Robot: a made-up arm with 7 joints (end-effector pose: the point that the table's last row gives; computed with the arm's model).
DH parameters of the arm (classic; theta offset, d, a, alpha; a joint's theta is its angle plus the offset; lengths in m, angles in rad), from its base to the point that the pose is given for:
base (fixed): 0 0.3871 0.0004 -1.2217
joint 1: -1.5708 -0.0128 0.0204 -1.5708
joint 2: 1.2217 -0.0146 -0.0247 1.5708
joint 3: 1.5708 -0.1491 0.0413 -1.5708
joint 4: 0 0.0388 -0.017 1.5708
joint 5: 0 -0.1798 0.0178 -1.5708
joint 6: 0 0.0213 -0.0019 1.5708
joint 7: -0.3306 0 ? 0
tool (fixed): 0.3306 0.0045 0 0
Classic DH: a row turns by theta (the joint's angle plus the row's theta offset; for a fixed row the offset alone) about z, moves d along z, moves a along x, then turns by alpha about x.
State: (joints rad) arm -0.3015 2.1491 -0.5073 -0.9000 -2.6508 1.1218 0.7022
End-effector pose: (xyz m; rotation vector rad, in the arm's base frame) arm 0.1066 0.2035 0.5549 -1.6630 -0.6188 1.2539
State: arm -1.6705 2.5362 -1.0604 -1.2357 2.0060 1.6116 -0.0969
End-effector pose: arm -0.0943 0.2021 0.5671 -0.0184 -0.8865 0.5367
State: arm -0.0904 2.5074 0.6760 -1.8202 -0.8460 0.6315 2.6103
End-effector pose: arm 0.1258 -0.1057 0.5954 0.0488 -2.6200 -0.9696
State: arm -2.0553 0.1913 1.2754 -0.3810 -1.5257 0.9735 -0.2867
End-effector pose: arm 0.2605 0.0387 0.5345 0.7406 -1.0992 -0.2298
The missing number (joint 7, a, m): -0.025
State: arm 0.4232 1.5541 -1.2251 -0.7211 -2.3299 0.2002 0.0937
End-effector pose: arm -0.0184 0.2542 0.2718 0.2704 -0.9147 2.3979
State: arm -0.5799 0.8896 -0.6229 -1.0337 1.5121 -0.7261 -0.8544
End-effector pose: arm 0.2632 0.1468 0.3045 0.6107 -1.8984 -0.1438
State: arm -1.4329 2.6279 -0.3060 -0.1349 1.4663 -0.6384 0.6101
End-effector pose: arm -0.2723 0.1811 0.5251 -0.8139 2.0190 -0.5722
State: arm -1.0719 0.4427 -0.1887 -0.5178 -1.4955 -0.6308 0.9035
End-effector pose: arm 0.3140 0.0685 0.3733 0.3445 -1.3943 -1.3979
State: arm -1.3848 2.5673 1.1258 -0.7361 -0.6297 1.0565 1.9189
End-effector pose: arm -0.3195 0.0664 0.5103 0.3189 1.4308 -1.0738
